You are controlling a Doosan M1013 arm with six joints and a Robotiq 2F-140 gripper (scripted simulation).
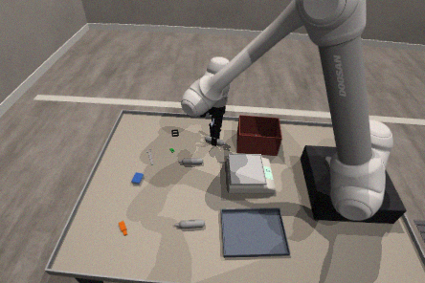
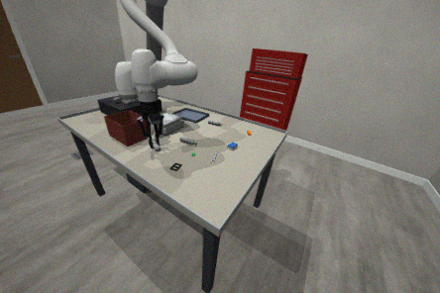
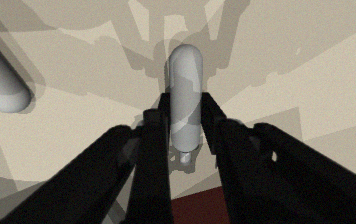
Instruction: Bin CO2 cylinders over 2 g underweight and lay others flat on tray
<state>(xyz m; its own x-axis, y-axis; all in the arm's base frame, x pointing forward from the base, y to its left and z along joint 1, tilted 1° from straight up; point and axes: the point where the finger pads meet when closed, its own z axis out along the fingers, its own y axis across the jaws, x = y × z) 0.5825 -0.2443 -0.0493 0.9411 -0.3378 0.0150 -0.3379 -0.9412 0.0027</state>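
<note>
Now: hand 15 cm past the scale plate, 21 cm to the right of it and 2 cm below it. The rest, counted from my hand: grey CO2 cylinder 13 cm ahead, 15 cm to the left, 3 cm below; green bit 21 cm ahead, 7 cm to the left, 3 cm below; red scrap bin 21 cm behind, 1 cm to the right.
</note>
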